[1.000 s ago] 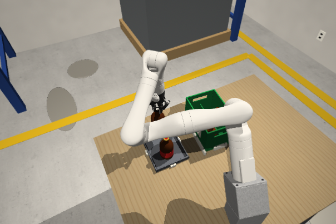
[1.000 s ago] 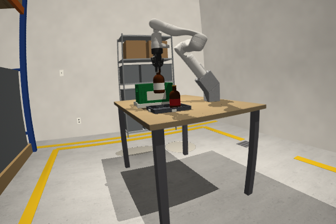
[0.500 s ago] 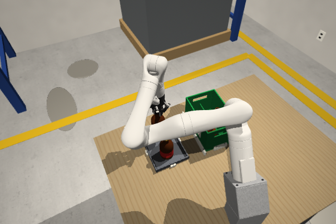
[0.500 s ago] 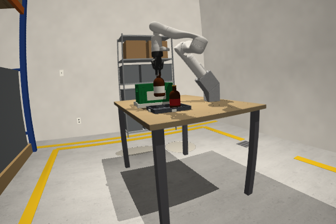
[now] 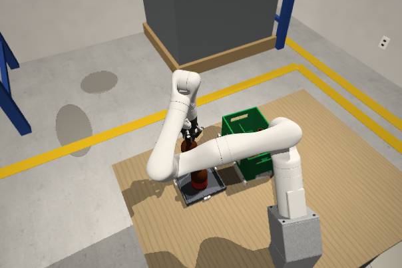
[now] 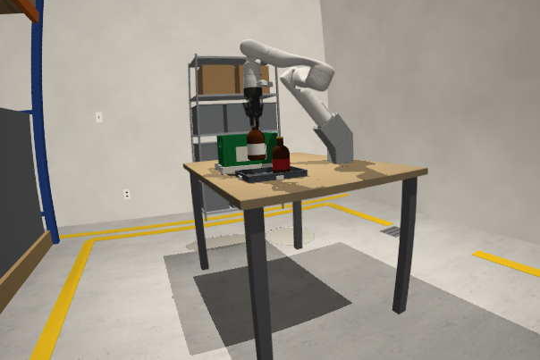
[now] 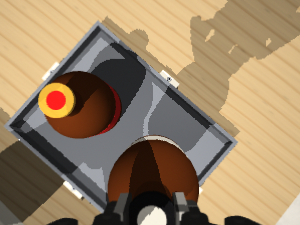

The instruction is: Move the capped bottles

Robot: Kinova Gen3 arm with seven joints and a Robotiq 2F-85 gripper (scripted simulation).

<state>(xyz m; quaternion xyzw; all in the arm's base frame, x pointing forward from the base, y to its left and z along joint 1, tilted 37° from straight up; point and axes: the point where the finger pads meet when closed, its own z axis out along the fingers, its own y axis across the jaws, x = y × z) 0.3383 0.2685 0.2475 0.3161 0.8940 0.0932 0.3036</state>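
The brown bottle lies 14 cm below my hand, 11 cm behind it and 1 cm to the right of it. Also, from my hand: green crate: 30 cm to the right, 14 cm below, 1 cm behind; then grey tray: 21 cm below, 6 cm behind, 1 cm to the right.
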